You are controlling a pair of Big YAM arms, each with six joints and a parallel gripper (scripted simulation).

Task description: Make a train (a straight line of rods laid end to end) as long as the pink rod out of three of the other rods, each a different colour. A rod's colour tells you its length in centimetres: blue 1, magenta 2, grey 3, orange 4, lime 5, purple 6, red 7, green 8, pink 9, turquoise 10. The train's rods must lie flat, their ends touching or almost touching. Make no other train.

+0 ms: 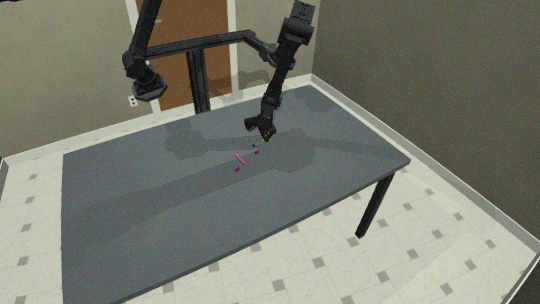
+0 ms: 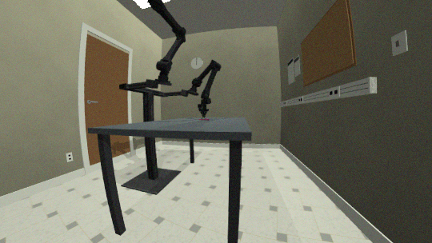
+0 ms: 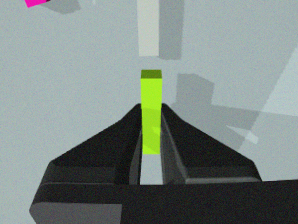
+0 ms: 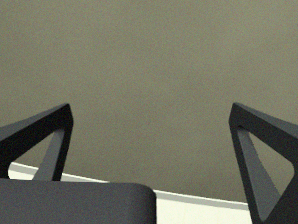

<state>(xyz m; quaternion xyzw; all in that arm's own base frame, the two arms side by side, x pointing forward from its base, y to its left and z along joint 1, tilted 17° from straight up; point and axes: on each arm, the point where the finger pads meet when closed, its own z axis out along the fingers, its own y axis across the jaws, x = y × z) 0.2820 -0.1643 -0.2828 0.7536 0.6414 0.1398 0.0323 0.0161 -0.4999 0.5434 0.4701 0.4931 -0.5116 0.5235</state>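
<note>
My left gripper is now right at the lime rod. Also, from my left hand: pink rod: 50 mm ahead, 170 mm to the right, 20 mm below.
</note>
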